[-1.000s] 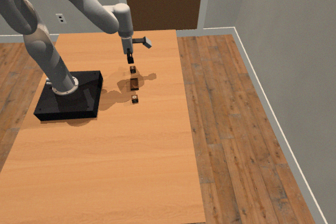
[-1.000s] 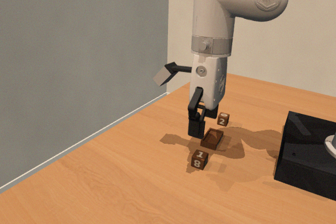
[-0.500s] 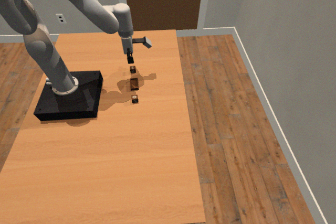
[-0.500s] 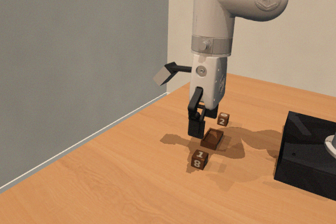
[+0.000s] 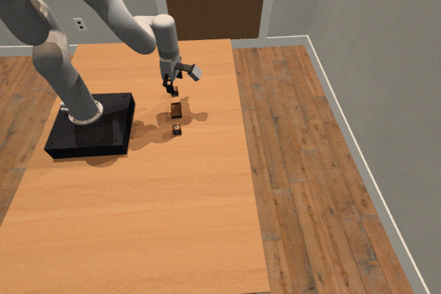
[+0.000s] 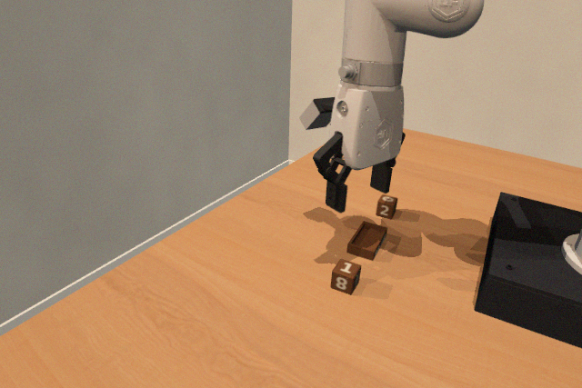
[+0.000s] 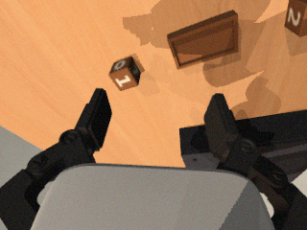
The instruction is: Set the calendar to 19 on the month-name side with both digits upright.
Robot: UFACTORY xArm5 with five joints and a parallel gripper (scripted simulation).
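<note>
Right now the brown date cube is 16 cm to the right of my hand, 10 cm below it and 3 cm ahead of it. Round my hand: tray: 11 cm below, 5 cm to the right.
</note>
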